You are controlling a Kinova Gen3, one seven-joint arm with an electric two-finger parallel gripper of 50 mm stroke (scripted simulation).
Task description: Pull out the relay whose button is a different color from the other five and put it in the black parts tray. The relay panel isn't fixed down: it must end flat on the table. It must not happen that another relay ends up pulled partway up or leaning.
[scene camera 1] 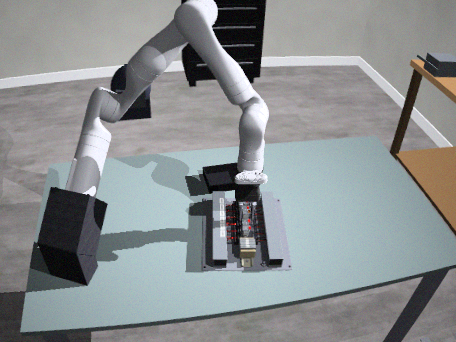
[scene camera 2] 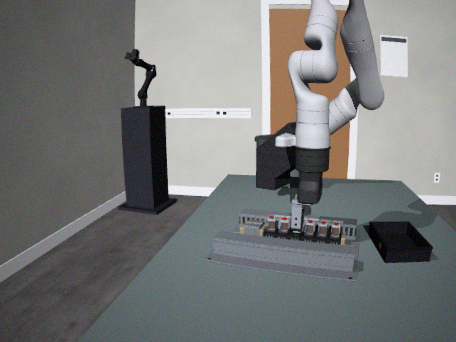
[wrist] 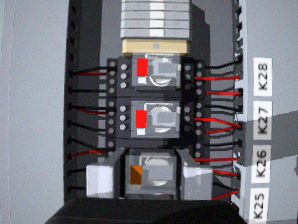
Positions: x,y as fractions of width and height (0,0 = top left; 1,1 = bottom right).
Labels:
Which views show the black parts tray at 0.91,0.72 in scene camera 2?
Scene camera 1 and scene camera 2 only.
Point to a black parts tray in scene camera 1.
0.49,0.52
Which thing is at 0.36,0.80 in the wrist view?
My gripper.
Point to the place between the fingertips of my gripper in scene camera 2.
At 0.65,0.66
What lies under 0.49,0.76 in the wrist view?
A relay.

